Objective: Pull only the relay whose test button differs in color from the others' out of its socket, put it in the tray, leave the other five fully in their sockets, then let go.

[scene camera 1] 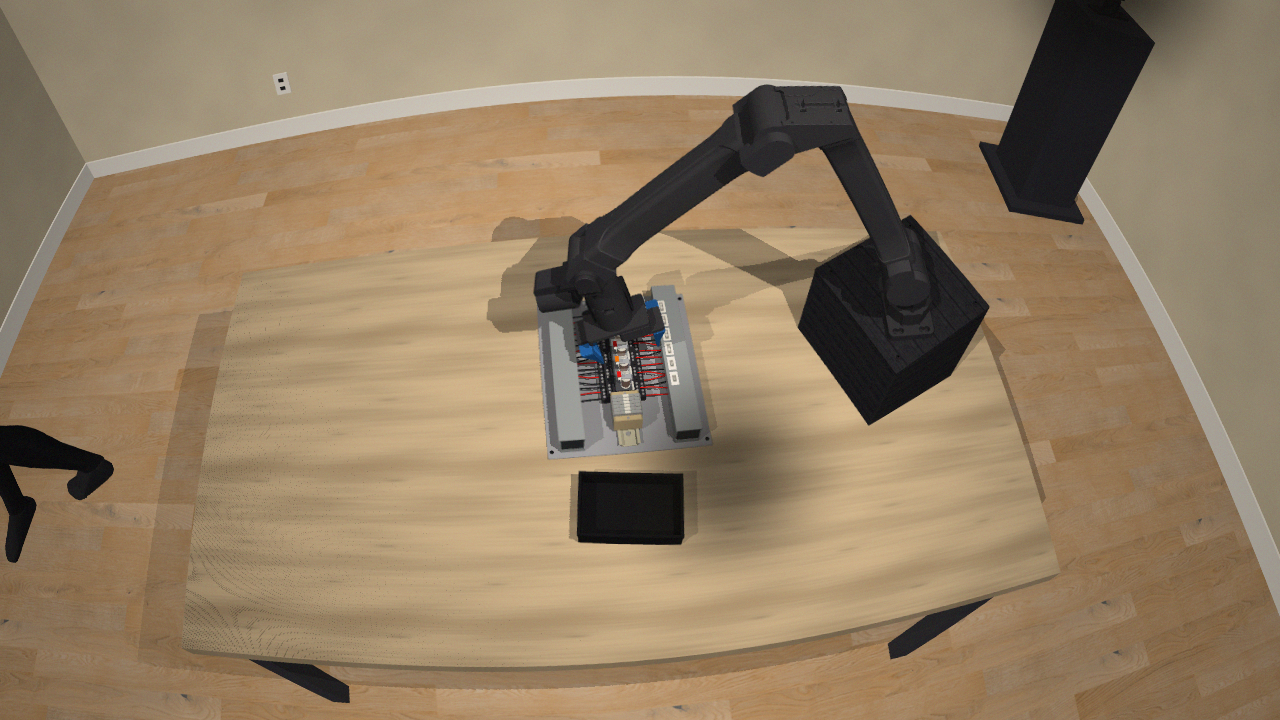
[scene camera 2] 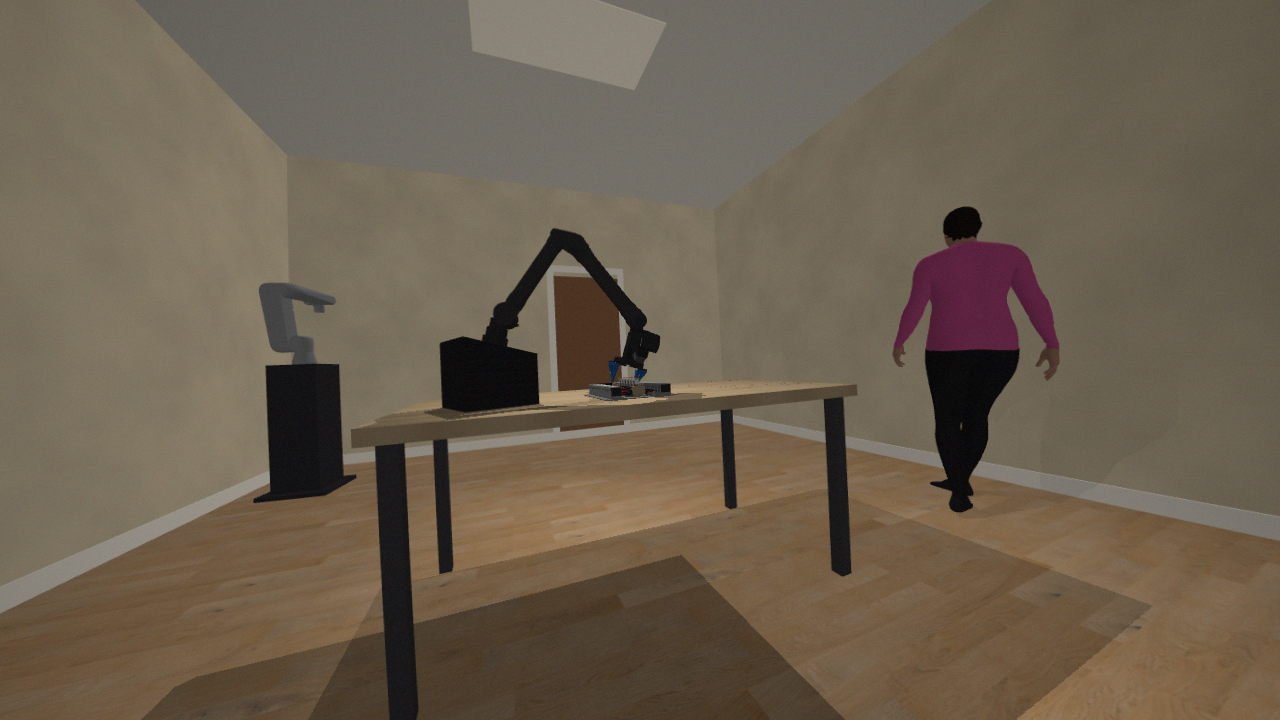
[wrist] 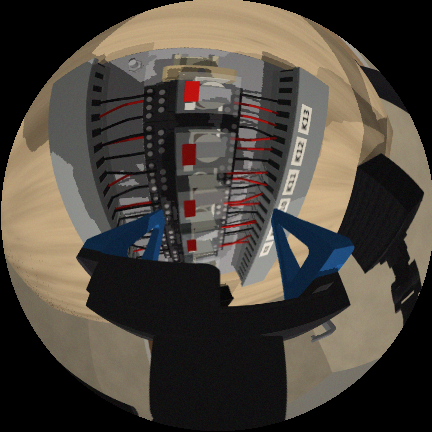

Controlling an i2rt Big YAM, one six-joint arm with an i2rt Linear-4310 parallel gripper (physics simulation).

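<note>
My gripper is visible at (scene camera 1: 630, 352) and (wrist: 217, 214). A grey panel is visible at (scene camera 1: 656, 434) and (wrist: 256, 75).
</note>
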